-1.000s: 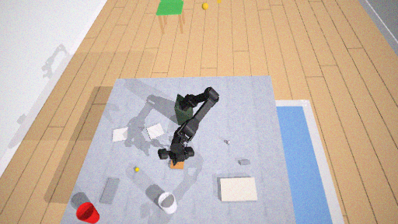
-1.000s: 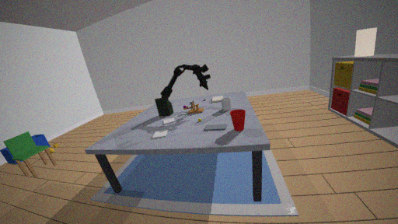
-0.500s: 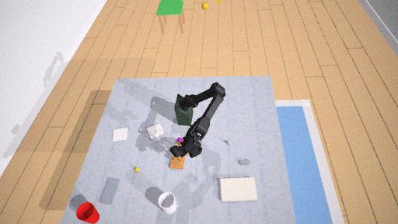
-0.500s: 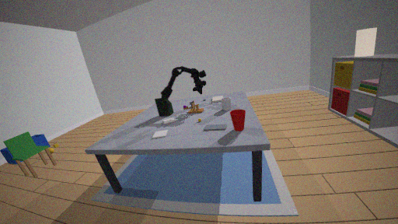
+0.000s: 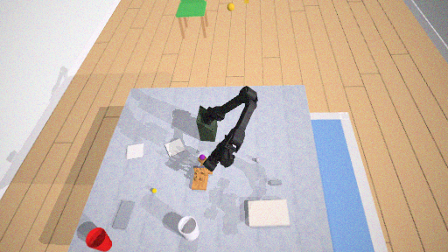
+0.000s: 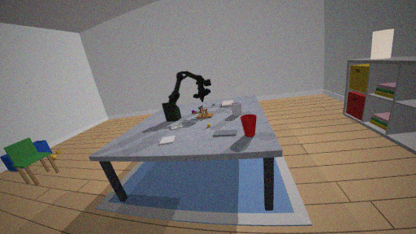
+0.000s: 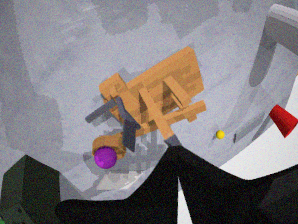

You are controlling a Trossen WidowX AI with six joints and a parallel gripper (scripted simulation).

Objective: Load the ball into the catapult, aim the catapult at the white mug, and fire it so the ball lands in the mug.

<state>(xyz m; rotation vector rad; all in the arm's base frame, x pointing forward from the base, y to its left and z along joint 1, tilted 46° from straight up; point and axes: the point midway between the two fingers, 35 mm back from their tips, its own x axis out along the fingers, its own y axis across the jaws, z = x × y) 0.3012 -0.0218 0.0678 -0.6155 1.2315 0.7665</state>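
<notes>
The purple ball is 10 cm behind my gripper tip, 7 cm below it and 5 cm to the right of it. From my gripper tip the other things lie so: wooden catapult (8 cm below, 4 cm to the right, 3 cm behind); then small yellow ball (32 cm to the right, 12 cm below, 7 cm ahead); then white mug (31 cm ahead, 11 cm to the right, 11 cm below).
</notes>
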